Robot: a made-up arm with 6 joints. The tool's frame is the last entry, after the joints.
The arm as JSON. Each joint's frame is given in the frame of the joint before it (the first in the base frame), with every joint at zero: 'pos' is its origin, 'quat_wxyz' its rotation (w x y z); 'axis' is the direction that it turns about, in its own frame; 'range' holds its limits. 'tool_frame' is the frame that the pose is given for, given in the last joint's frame.
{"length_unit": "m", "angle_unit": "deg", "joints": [
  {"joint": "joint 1", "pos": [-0.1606, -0.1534, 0.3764], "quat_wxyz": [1.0, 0.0, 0.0, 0.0], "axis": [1.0, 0.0, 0.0], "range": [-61.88, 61.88]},
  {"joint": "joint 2", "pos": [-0.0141, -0.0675, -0.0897], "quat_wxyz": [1.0, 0.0, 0.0, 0.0], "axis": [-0.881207, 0.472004, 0.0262], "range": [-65.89, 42.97]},
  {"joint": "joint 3", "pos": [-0.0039, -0.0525, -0.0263], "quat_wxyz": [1.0, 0.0, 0.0, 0.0], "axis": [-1.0, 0.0, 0.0], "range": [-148.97, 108.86]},
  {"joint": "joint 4", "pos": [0.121, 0.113, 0.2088], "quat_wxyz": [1.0, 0.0, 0.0, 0.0], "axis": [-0.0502, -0.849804, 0.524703], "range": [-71.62, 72.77]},
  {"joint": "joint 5", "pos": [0.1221, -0.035, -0.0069], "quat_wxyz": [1.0, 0.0, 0.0, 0.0], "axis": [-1.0, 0.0, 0.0], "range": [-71.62, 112.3]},
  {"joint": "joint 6", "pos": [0.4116, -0.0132, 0.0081], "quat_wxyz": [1.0, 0.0, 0.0, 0.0], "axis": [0.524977, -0.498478, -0.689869], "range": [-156.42, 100.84]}
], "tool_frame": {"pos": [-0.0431, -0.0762, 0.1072], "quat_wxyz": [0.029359, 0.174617, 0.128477, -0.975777]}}
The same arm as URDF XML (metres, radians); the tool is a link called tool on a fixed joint. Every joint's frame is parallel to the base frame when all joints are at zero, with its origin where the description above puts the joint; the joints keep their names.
<robot name="arm">
<joint name="tool_fixed" type="fixed"><parent link="link6"/><child link="tool"/><origin xyz="-0.0431 -0.0762 0.1072" rpy="-0.2594 0.3558 -3.1283"/></joint>
<joint name="joint 6" type="revolute"><parent link="link5"/><child link="link6"/><origin xyz="0.4116 -0.0132 0.0081"/><axis xyz="0.524977 -0.498478 -0.689869"/><limit lower="-2.7300" upper="1.7600"/></joint>
<joint name="joint 5" type="revolute"><parent link="link4"/><child link="link5"/><origin xyz="0.1221 -0.0350 -0.0069"/><axis xyz="-1 0 0"/><limit lower="-1.2500" upper="1.9600"/></joint>
<joint name="joint 4" type="revolute"><parent link="link3"/><child link="link4"/><origin xyz="0.1210 0.1130 0.2088"/><axis xyz="-0.0502 -0.849804 0.524703"/><limit lower="-1.2500" upper="1.2701"/></joint>
<joint name="joint 3" type="revolute"><parent link="link2"/><child link="link3"/><origin xyz="-0.0039 -0.0525 -0.0263"/><axis xyz="-1 0 0"/><limit lower="-2.6000" upper="1.9000"/></joint>
<joint name="joint 2" type="revolute"><parent link="link1"/><child link="link2"/><origin xyz="-0.0141 -0.0675 -0.0897"/><axis xyz="-0.881207 0.472004 0.0262"/><limit lower="-1.1500" upper="0.7500"/></joint>
<joint name="joint 1" type="revolute"><parent link="base_link"/><child link="link1"/><origin xyz="-0.1606 -0.1534 0.3764"/><axis xyz="1 0 0"/><limit lower="-1.0800" upper="1.0800"/></joint>
<link name="base_link"/>
<link name="link1"/>
<link name="link2"/>
<link name="link3"/>
<link name="link4"/>
<link name="link5"/>
<link name="link6"/>
<link name="tool"/>
</robot>

